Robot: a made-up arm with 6 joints. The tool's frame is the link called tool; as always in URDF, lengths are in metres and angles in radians.
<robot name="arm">
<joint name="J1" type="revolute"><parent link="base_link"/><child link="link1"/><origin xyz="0 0 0.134" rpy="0 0 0"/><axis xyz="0 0 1"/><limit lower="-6.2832" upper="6.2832"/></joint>
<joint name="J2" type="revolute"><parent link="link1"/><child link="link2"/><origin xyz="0 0.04 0" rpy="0 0 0"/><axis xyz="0 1 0"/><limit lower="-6.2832" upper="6.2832"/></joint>
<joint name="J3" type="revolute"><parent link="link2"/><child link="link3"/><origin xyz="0 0 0.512" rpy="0 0 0"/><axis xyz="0 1 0"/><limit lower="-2.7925" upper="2.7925"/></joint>
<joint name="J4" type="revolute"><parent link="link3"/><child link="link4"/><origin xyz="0 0 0.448" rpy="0 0 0"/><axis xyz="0 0 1"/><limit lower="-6.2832" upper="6.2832"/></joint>
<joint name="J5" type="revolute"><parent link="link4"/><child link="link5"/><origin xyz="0 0 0" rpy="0 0 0"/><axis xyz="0 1 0"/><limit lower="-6.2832" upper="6.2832"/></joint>
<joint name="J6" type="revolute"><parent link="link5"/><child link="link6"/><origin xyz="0 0 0.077" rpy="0 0 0"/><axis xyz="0 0 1"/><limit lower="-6.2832" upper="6.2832"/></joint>
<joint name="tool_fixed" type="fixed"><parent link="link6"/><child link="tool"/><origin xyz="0 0 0" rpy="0 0 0"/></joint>
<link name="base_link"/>
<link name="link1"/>
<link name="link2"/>
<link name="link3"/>
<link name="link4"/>
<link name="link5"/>
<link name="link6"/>
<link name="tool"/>
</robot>
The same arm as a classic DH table. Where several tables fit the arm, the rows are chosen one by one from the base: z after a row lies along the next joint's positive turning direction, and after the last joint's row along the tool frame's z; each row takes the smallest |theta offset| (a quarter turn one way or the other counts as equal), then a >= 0, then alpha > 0; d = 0 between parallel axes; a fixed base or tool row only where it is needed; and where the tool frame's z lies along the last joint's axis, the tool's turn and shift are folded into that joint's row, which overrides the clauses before.
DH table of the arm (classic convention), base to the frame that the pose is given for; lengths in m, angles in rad. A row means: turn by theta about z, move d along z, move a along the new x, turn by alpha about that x. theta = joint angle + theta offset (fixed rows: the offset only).
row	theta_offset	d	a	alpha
J1	0.0000	0.1340	0.0000	-1.5708
J2	-1.5708	0.0000	0.5120	0.0000
J3	1.5708	0.0400	0.0000	1.5708
J4	0.0000	0.4480	0.0000	-1.5708
J5	0.0000	0.0000	0.0000	1.5708
J6	0.0000	0.0770	0.0000	0.0000
Joint limits (rad, base to tool): -6.2832..6.2832 -6.2832..6.2832 -2.7925..2.7925 -6.2832..6.2832 -6.2832..6.2832 -6.2832..6.2832

